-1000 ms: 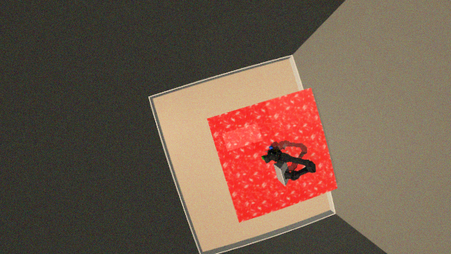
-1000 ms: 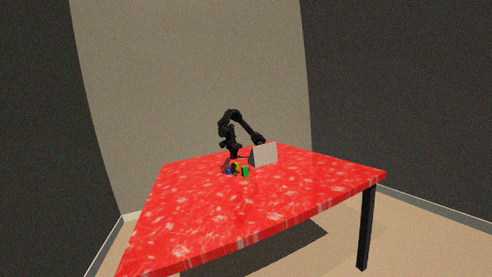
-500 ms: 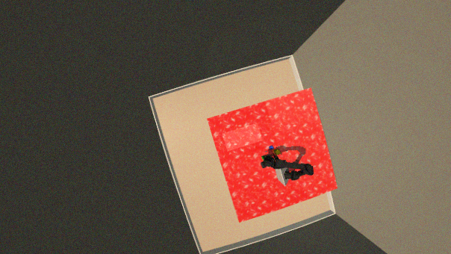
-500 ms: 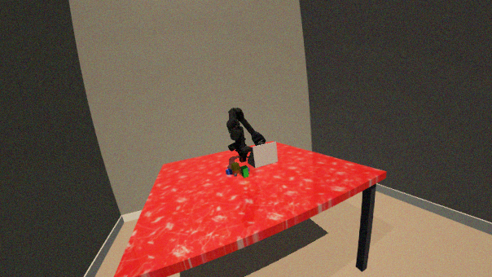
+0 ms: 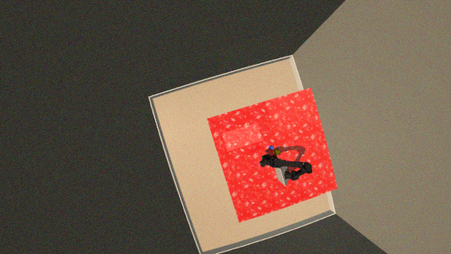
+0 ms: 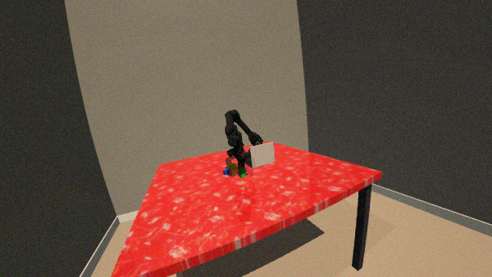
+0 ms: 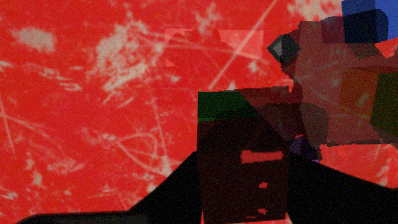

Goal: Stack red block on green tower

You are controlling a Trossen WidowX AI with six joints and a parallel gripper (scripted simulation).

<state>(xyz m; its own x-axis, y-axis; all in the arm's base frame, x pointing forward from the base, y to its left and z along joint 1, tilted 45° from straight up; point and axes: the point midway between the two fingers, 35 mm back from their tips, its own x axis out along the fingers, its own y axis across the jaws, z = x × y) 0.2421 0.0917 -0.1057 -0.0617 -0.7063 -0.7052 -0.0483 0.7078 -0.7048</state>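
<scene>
Right now the red block is 10 mm above my gripper tip. Round my gripper tip: grey cube: 50 mm ahead, 50 mm to the right, 70 mm below; then blue block: 80 mm ahead, 120 mm to the right, 60 mm below; then yellow block: 10 mm ahead, 170 mm to the right, 50 mm below.
</scene>
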